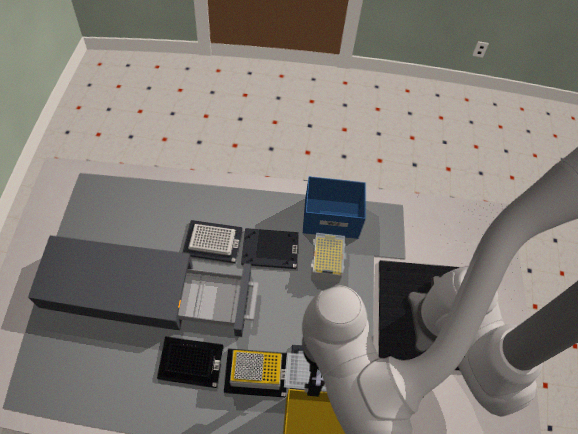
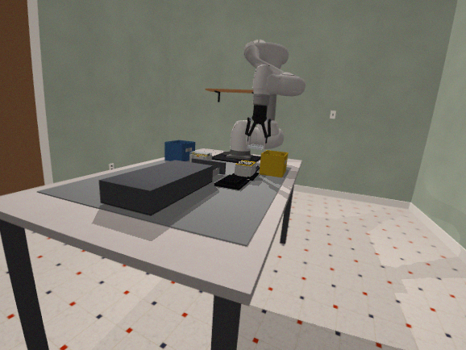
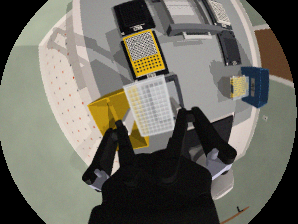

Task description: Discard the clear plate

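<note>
The yellow bin W1 lies 2 cm behind my hand, 11 cm to the left of it and 13 cm below it. The rest, counted from my hand: nest (8 cm ahead, 41 cm to the right, 16 cm below); then black plate (31 cm ahead, 7 cm to the right, 15 cm below); then clear well plate (2 cm below).
</note>
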